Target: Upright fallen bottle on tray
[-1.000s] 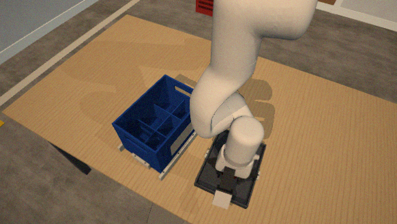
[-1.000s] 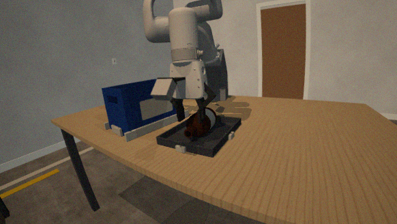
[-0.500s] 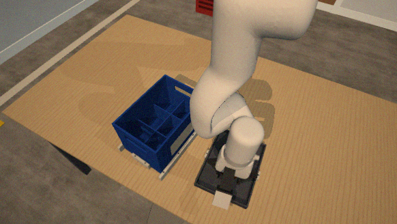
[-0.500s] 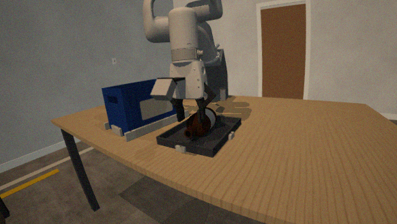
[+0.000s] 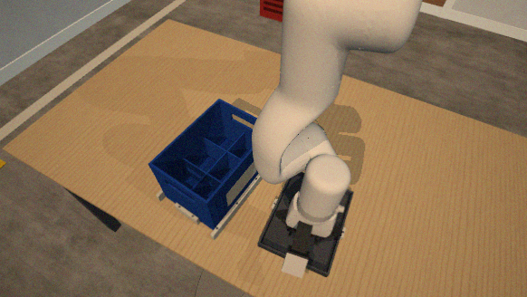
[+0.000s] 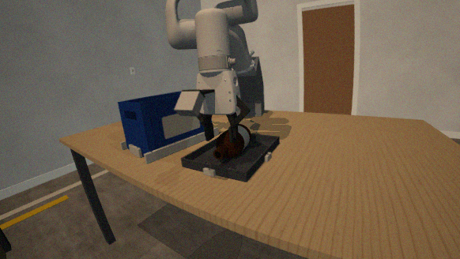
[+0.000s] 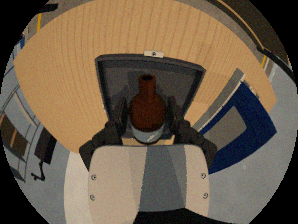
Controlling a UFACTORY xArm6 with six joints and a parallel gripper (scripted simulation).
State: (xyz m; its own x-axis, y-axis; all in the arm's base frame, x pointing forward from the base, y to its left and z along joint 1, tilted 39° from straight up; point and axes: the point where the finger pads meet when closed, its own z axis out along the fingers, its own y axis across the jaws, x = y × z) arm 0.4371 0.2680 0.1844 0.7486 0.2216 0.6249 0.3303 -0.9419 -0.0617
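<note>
The brown bottle is 50 mm behind my hand, 20 mm to the right of it and 40 mm below it. The rest, counted from my hand: tray 70 mm behind, 30 mm to the right, 70 mm below; blue crate 10 mm ahead, 300 mm to the right.
</note>
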